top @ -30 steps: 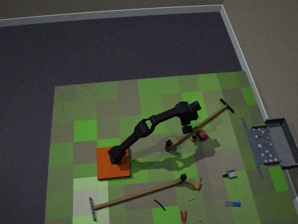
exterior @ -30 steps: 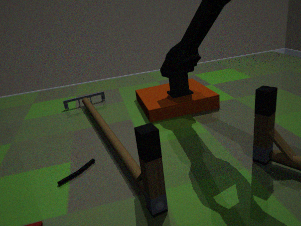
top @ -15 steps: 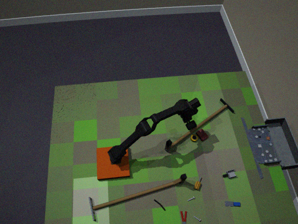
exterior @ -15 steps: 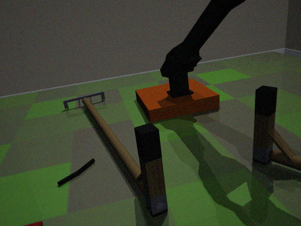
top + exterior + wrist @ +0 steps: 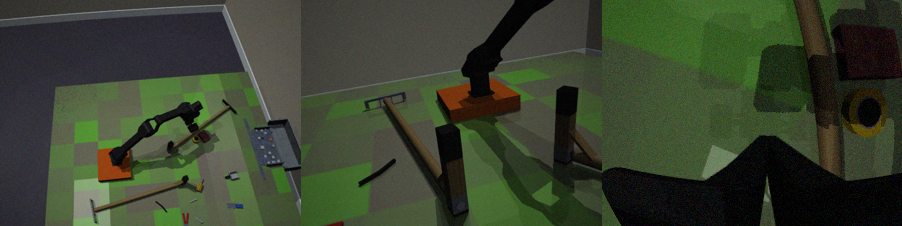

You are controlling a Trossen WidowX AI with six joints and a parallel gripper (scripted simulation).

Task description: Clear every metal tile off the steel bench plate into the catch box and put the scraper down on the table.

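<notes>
Now: the yellow ring 10 cm to the right of my gripper tip, 8 cm below it and 5 cm ahead of it. The rest, counted from my gripper tip: long scraper: 9 cm ahead, 3 cm below, 2 cm to the right; black strip: 50 cm to the right, 26 cm behind, 9 cm below; red block: 11 cm ahead, 8 cm to the right, 8 cm below.
</notes>
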